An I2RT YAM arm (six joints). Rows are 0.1 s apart.
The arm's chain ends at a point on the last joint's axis. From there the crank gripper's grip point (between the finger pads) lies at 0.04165 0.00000 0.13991 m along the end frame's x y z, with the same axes.
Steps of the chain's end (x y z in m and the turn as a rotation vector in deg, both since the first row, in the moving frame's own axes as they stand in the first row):
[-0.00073, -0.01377, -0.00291, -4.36, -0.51, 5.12]
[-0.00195, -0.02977, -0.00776, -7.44, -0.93, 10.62]
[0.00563, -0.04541, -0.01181, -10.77, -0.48, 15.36]
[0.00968, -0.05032, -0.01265, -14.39, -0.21, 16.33]
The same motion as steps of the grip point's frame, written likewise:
[-0.00262, 0.00052, -0.00309, -4.36, -0.51, 5.12]
[-0.00660, -0.00427, -0.00878, -7.44, -0.93, 10.62]
[-0.00050, -0.00873, -0.01496, -10.77, -0.48, 15.36]
[0.00256, -0.00449, -0.01833, -14.39, -0.21, 16.33]

